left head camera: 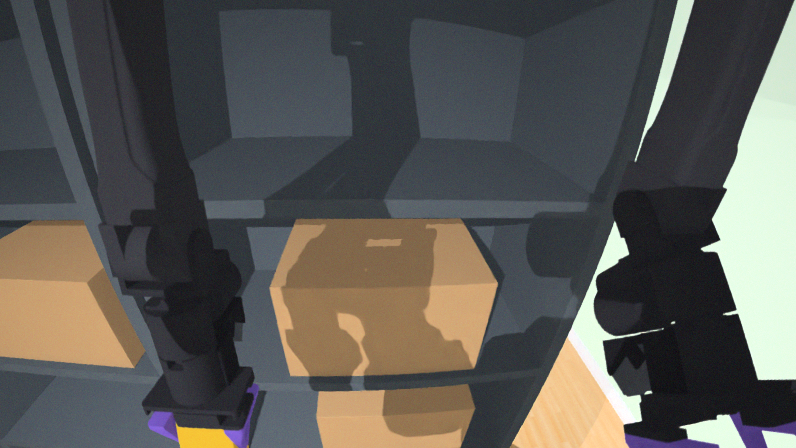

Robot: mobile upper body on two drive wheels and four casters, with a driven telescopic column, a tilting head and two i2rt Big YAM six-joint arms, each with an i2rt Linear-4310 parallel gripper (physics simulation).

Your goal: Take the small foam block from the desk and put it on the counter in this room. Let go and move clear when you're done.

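Frame: origin at the left arm's base, x right, y back, z down, level; millimetres.
Where they show: left gripper, fingertip midpoint: [220, 446].
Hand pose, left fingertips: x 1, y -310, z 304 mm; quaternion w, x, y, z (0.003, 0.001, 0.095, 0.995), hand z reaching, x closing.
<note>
Things, the pixels of their top centre, and the offset from my left fingertips. Level surfaces: height alone.
- small foam block at its top centre: [199, 406] dz -84, dx +0, dy -3 mm
- large cardboard box at its top centre: [382, 247] dz -9, dx +222, dy -442 mm
- smaller box at its top centre: [393, 372] dz +448, dx +262, dy -441 mm
- Wooden floor at its surface level: dz +1252 mm
The small foam block [204, 437] is yellow and shows at the bottom edge of the head view, its lower part cut off. My left gripper [203, 436] is shut on it, with a purple finger on each side, and holds it in front of a dark shelf unit. My right gripper [718, 439] is at the lower right corner, partly cut off, with its purple fingers wide apart and no object seen between them. Neither the desk nor the counter can be made out in this view.
A dark grey shelf unit [501, 209] fills most of the view close in front. A large cardboard box [384, 328] stands on its middle shelf, another box [50, 311] at the left, and a smaller box [350, 428] below. Wooden floor [562, 400] and a pale green wall [768, 222] show at the right.
</note>
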